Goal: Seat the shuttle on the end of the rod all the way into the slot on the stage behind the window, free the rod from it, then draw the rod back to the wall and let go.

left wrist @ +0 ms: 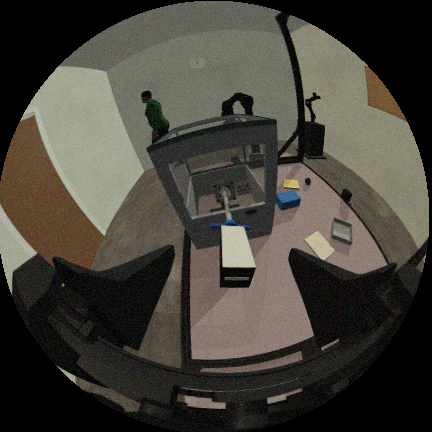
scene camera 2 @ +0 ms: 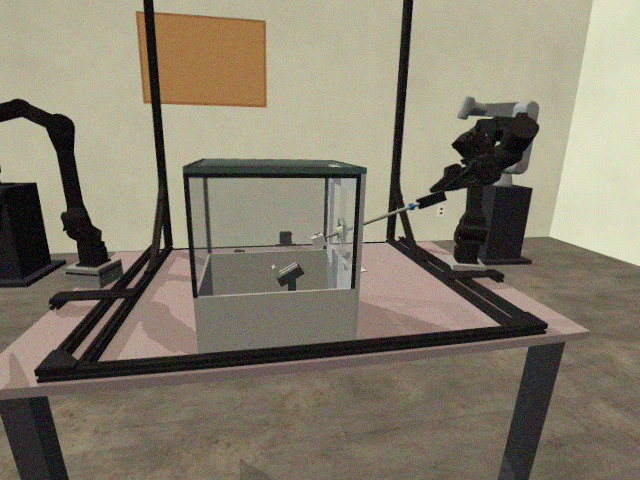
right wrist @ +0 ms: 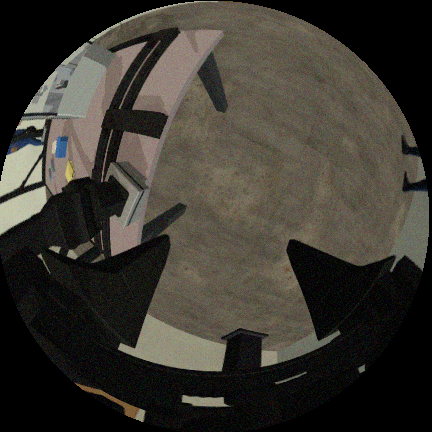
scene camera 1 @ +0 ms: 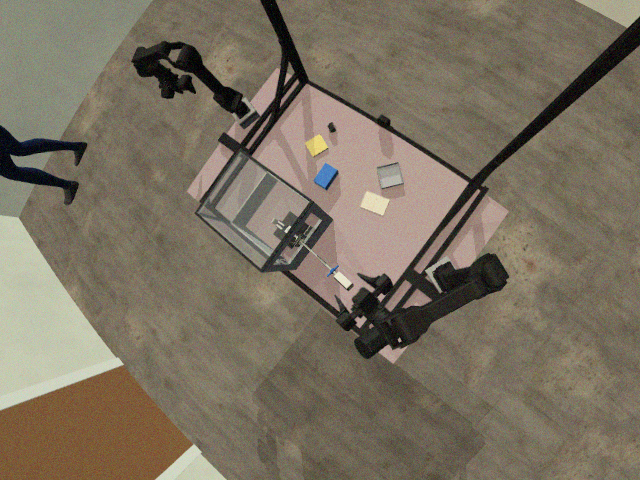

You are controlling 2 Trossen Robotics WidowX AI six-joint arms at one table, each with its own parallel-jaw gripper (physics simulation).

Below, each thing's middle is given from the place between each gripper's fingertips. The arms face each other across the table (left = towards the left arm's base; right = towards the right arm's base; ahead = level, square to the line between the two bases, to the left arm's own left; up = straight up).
Now: the glass-walled box (scene camera 2: 275,246) 730 mm to the left of my right hand, 160 mm ahead of it and 20 mm above it. Round my right hand: rod (left wrist: 236,264) 960 mm to the left, 150 mm ahead, 80 mm above.
My left gripper is now 130 mm to the left of the rod, 60 mm above it and 10 mm short of it. Also, from my left hand: glass-walled box 370 mm to the right, 120 mm below, 20 mm ahead.
